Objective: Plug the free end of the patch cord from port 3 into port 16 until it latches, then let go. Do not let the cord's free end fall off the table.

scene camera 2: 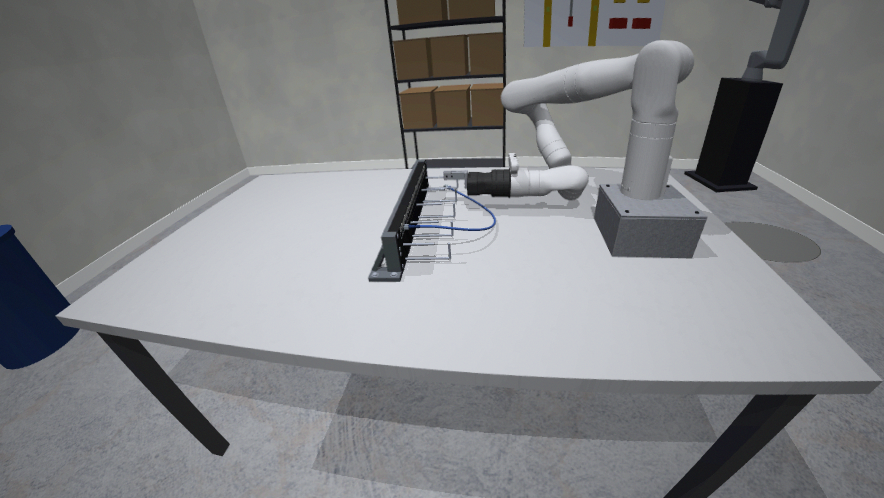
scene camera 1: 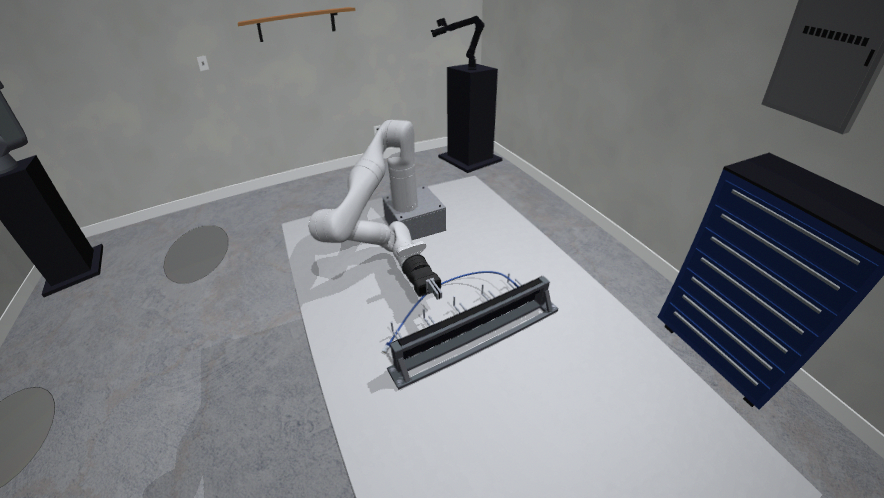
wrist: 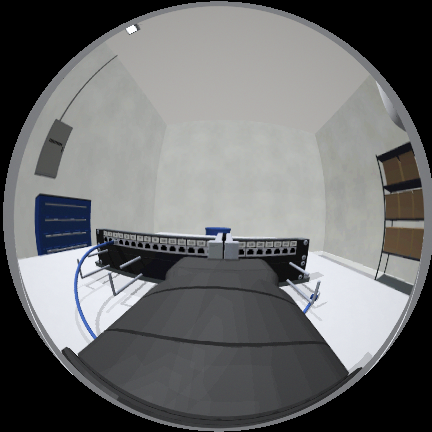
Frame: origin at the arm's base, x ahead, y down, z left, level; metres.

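Seen in the pictures: gripper, fingertip midpoint: (scene camera 2: pixel 443 175) (scene camera 1: pixel 439 296) (wrist: pixel 223 241); arm's base at its link origin: (scene camera 2: pixel 640 192) (scene camera 1: pixel 405 205).
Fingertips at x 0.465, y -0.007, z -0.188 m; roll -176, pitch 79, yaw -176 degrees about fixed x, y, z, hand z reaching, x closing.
Note:
Offsets run from my fingertips to a thing's top centre. "*": to the spot under its first point. Level surfaces: height alone.
The black patch panel {dy +0.009, dx +0.065, dz +0.055 m} (scene camera 1: pixel 470 313) (scene camera 2: pixel 405 204) (wrist: pixel 157 265) stands upright on the table. The blue cord (scene camera 1: pixel 485 272) (scene camera 2: pixel 494 217) (wrist: pixel 76 285) is plugged in near the panel's left end in the wrist view and arcs out behind my gripper. Its free plug {* dy +0.104, dx -0.010, dz -0.173 m} (scene camera 2: pixel 446 186) (wrist: pixel 314 297) rests at a wire hook by the other end, off the panel and apart from my fingers. My gripper (scene camera 1: pixel 439 295) (scene camera 2: pixel 445 175) (wrist: pixel 223 241) is shut and empty, level, pointing at the port row. Its fingers hide a few ports right of centre in the wrist view; I cannot tell whether port 16 is among them.
Several wire hooks (scene camera 1: pixel 454 303) (scene camera 2: pixel 449 251) (wrist: pixel 113 284) stick out from the panel on my side, below the port row. The panel's foot (scene camera 1: pixel 399 383) (scene camera 2: pixel 384 276) rests on the white table {dy +0.110 m} (scene camera 1: pixel 556 420) (scene camera 2: pixel 278 296). The arm's base block (scene camera 1: pixel 426 219) (scene camera 2: pixel 652 235) stands behind.

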